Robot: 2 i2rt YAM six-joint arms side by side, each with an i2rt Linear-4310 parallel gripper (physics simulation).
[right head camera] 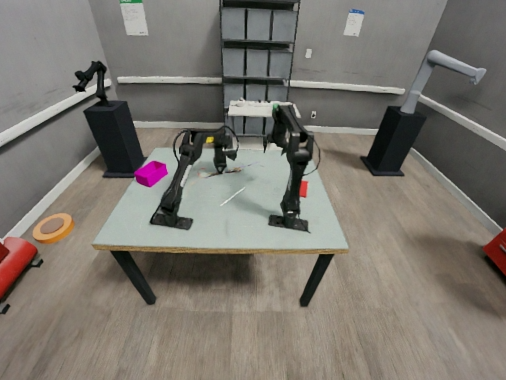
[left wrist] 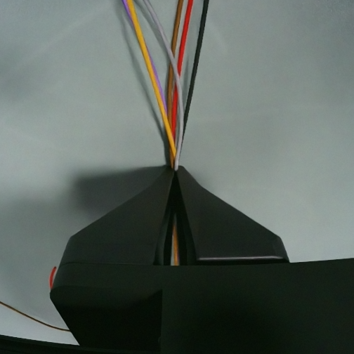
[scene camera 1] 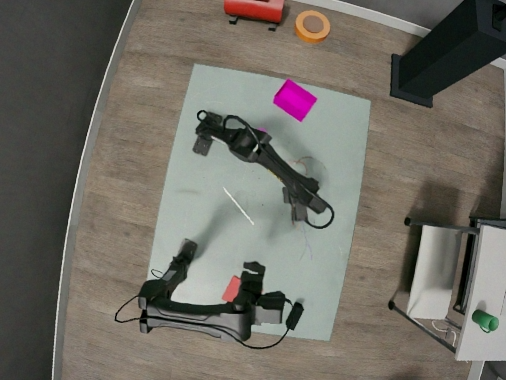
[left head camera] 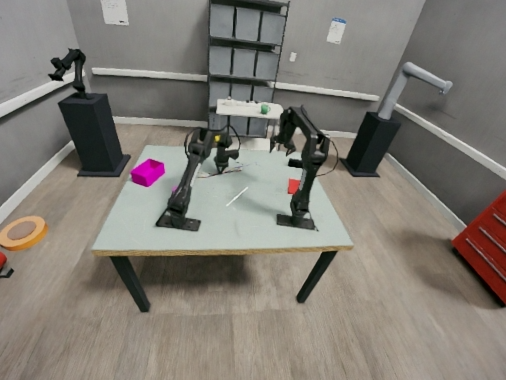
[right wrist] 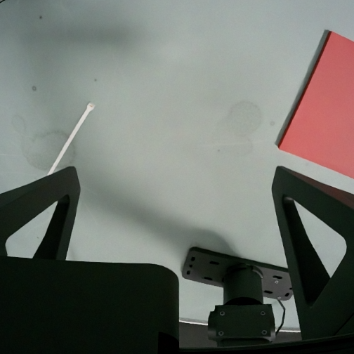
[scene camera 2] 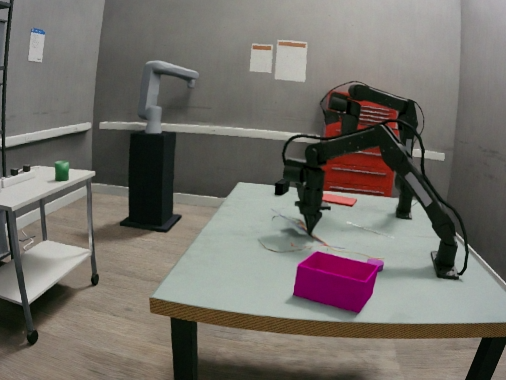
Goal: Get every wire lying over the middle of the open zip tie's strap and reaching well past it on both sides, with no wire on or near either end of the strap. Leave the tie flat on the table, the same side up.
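Frame: origin at the left arm's base, x up, y back, z right, level; centimetres.
Where they show: left gripper, fingertip midpoint: (right head camera: 220, 173) (left head camera: 220, 173) (scene camera 2: 309, 234); right gripper, fingertip midpoint: (right head camera: 272, 154) (scene camera 1: 253, 274) (left head camera: 277, 154); left arm's base at its link origin: (right head camera: 172, 222) (scene camera 1: 207, 134) (left head camera: 179, 223) (scene camera 2: 443, 265); right arm's base at its link origin: (right head camera: 288, 223) (scene camera 1: 183, 261) (left head camera: 295, 222) (scene camera 2: 403, 212).
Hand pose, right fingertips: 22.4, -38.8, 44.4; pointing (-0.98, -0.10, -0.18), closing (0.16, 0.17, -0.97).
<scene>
Things, the pixels of their top centre, and the offset from my right fingertips, as dx, dy, dz. "*": a spot on its surface instead.
- white zip tie at a spot on its surface: (scene camera 2: 370, 230) (scene camera 1: 238, 205) (left head camera: 236, 196) (right head camera: 232, 196) * -22.2, +13.9, -19.5
- magenta box at its top centre: (scene camera 2: 339, 265) (scene camera 1: 296, 96) (left head camera: 147, 166) (right head camera: 150, 168) -15.0, +7.4, -72.6
- small purple object at its top centre: (scene camera 2: 375, 261) -20.6, +16.3, -53.0
- flat red block at its top centre: (scene camera 2: 338, 198) (scene camera 1: 242, 295) (right head camera: 297, 186) (left head camera: 298, 186) -21.4, -1.9, +17.3
The white zip tie (left head camera: 237, 196) (right head camera: 233, 196) (scene camera 1: 238, 205) (scene camera 2: 370, 229) (right wrist: 70, 141) lies flat on the table, apart from the wires. My left gripper (left head camera: 220, 172) (right head camera: 221, 171) (scene camera 2: 310, 234) (left wrist: 174, 177) points down and is shut on the wires, low over the table. In the left wrist view a yellow wire (left wrist: 151, 75), a red wire (left wrist: 183, 55), a black wire (left wrist: 197, 60) and purple, brown and grey ones converge at its fingertips. Their far stretches are partly hidden. My right gripper (left head camera: 282, 147) (right wrist: 175, 176) is open and empty, raised above the table.
A magenta box (left head camera: 148, 172) (right head camera: 151, 173) (scene camera 1: 295, 100) (scene camera 2: 335, 280) stands near the table edge on the left arm's side. A small purple object (scene camera 2: 376, 264) is beside it. A flat red block (left head camera: 293, 186) (scene camera 1: 232, 289) (right wrist: 325, 105) lies near the right arm.
</scene>
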